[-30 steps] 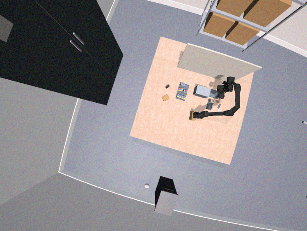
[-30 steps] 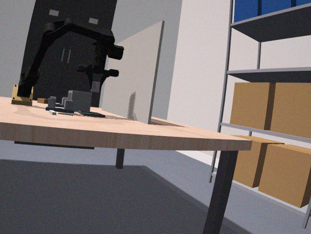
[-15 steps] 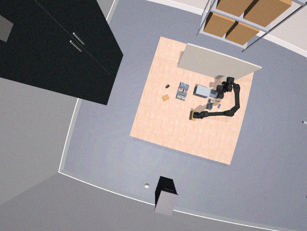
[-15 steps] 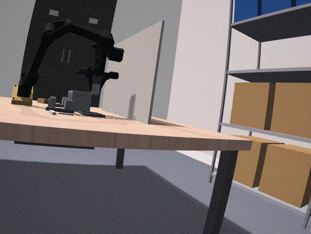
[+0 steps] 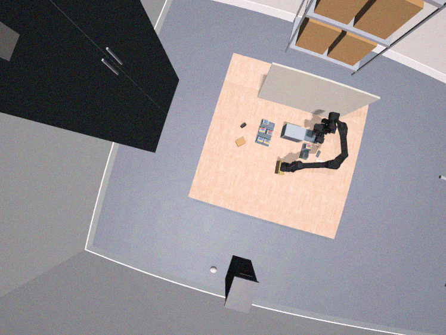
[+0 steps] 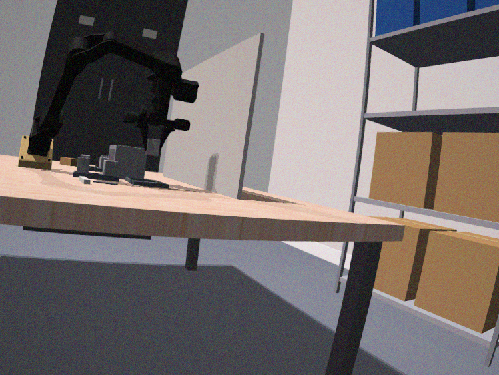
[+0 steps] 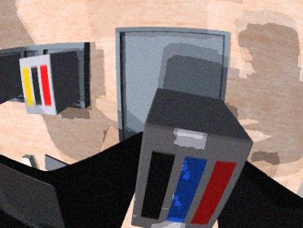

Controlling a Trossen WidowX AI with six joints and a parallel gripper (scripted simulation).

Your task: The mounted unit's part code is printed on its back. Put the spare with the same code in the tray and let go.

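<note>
The flat dark tray is 1 cm behind my gripper tip and 9 cm below it. The rest, counted from my gripper tip: grey mounted unit (3 cm behind, 19 cm to the left, 4 cm below); then tall beige panel (21 cm ahead, 16 cm to the left, 13 cm above); then grey spare block (2 cm above).
</note>
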